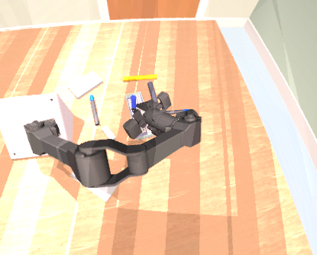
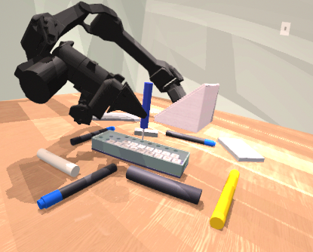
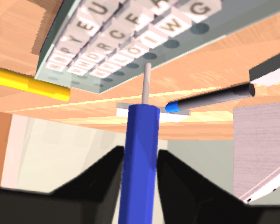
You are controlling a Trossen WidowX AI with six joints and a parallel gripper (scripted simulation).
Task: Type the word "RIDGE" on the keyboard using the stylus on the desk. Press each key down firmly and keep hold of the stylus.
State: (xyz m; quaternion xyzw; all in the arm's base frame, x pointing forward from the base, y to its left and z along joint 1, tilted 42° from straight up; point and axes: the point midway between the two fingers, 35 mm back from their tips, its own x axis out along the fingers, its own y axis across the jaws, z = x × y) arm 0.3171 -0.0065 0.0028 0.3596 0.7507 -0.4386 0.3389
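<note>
Right now the dark cylinder is 100 mm ahead of my gripper tip, 90 mm to the left of it and 70 mm below it. From my gripper tip the other things lie so: white cylinder (150 mm ahead, 90 mm to the right, 80 mm below); blue stylus (10 mm below); stylus tip (50 mm below).
</note>
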